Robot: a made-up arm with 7 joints. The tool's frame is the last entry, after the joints.
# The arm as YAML. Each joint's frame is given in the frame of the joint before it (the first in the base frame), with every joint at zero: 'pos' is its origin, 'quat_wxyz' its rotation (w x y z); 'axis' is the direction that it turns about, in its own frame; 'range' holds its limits. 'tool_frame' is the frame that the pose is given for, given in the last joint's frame.
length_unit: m
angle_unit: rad
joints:
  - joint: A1
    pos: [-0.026, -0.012, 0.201]
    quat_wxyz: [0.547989, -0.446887, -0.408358, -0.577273]
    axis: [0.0, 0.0, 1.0]
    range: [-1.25, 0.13]
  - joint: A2
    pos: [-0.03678, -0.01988, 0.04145]
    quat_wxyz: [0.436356, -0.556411, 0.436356, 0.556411]
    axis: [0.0, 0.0, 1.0]
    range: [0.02, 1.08]
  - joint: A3
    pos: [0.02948, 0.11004, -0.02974]
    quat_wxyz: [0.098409, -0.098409, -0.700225, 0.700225]
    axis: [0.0, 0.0, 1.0]
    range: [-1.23, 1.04]
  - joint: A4
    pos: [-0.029, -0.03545, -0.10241]
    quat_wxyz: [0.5, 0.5, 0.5, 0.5]
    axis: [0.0, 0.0, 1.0]
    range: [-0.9, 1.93]
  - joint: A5
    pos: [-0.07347, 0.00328, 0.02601]
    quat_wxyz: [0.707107, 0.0, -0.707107, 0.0]
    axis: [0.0, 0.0, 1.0]
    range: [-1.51, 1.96]
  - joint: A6
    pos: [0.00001, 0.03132, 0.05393]
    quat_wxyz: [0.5, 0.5, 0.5, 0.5]
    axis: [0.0, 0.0, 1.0]
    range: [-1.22, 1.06]
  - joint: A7
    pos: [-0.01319, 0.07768, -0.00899]
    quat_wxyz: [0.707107, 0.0, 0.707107, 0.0]
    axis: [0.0, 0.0, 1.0]
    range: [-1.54, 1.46]
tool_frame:
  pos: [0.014, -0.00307, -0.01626]
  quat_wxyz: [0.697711, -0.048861, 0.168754, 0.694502]
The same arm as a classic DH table. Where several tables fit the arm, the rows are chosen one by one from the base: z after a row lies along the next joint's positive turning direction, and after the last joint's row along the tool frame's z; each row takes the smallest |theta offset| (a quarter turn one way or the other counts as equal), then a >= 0, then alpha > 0; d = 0 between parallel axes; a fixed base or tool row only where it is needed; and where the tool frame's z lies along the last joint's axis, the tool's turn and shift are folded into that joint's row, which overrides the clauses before.
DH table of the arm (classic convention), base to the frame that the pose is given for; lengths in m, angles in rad. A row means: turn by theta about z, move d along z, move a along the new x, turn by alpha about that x. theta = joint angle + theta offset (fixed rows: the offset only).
base (fixed): d 0.2048, theta offset -0.071, a -0.0251, alpha -1.3004
A1: d 0.0271, theta offset -1.3111, a -0.0405, alpha -1.5708
A2: d -0.0403, theta offset 1.2915, a -0.002, alpha 1.5708
A3: d -0.2163, theta offset 1.5708, a 0.0355, alpha -1.5708
A4: d -0.003, theta offset -1.5708, a 0.0033, alpha -1.5708
A5: d 0.1274, theta offset 0, a 0.0313, alpha 1.5708
A6: d -0.009, theta offset 1.5708, a 0.0777, alpha 1.5708
A7: d -0.0406, theta offset 1.065, a -0.0137, alpha 0.3531
tool (fixed): d 0.0119, theta offset -1.0696, a 0, alpha 0
Joint limits (rad, base to tool): -1.25..0.13 0.02..1.08 -1.23..1.04 -0.9..1.93 -1.51..1.96 -1.22..1.06 -1.54..1.46

